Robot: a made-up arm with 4 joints.
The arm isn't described. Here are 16 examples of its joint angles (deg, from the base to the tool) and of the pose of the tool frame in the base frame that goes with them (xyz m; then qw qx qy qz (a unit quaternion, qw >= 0)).
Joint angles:
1: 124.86 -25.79 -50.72 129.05
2: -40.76 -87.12 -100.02 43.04
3: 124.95 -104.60 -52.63 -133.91
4: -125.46 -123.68 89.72 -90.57
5: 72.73 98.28 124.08 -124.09
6: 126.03 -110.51 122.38 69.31
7: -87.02 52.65 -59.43 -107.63
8: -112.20 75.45 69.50 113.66
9: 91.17 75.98 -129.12 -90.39
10: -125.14 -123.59 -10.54 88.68
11: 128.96 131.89 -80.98 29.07
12: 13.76 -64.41 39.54 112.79
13: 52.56 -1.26 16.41 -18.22
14: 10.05 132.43 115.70 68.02
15: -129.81 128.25 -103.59 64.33
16: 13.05 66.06 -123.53 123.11
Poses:
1: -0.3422 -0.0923 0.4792 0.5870 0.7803 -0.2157 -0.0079
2: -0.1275 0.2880 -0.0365 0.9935 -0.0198 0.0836 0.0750
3: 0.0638 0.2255 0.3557 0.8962 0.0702 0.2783 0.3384
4: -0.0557 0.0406 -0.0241 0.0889 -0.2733 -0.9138 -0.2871
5: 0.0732 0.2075 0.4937 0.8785 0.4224 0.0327 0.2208
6: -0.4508 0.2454 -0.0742 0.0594 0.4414 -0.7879 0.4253
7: -0.1619 -0.3103 -0.0745 0.0712 -0.5541 -0.8160 0.1484
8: -0.0583 0.2050 0.0355 0.9986 -0.0127 -0.0202 0.0478
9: -0.1099 0.3830 0.2759 0.2173 -0.0015 0.0133 0.9760
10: 0.4363 -0.2415 -0.1069 0.5239 0.1725 0.2426 -0.7981
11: 0.1929 0.3904 -0.3565 0.0539 -0.2777 -0.6172 0.7342
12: 0.3333 -0.0922 0.4460 0.2770 -0.5502 -0.5114 -0.5991
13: -0.0982 0.1762 0.1168 0.9441 -0.2917 -0.1252 0.0889
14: -0.0262 -0.0027 -0.0435 0.7685 -0.6231 0.1273 0.0705
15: 0.3800 -0.5130 -0.2400 0.3677 0.2364 0.1107 -0.8926
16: -0.0580 -0.0120 1.0007 0.0312 -0.0775 -0.5711 -0.8166
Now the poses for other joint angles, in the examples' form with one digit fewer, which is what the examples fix.
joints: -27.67 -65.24 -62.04 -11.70
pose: -0.076 0.142 0.147 0.941 0.337 -0.028 -0.004
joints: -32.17 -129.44 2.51 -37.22
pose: 0.019 -0.037 0.321 0.335 0.232 -0.912 0.040
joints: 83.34 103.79 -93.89 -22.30
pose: -0.013 0.480 0.077 0.132 -0.078 -0.597 0.787
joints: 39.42 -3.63 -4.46 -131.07
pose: -0.139 -0.144 0.436 0.697 0.717 0.001 -0.007
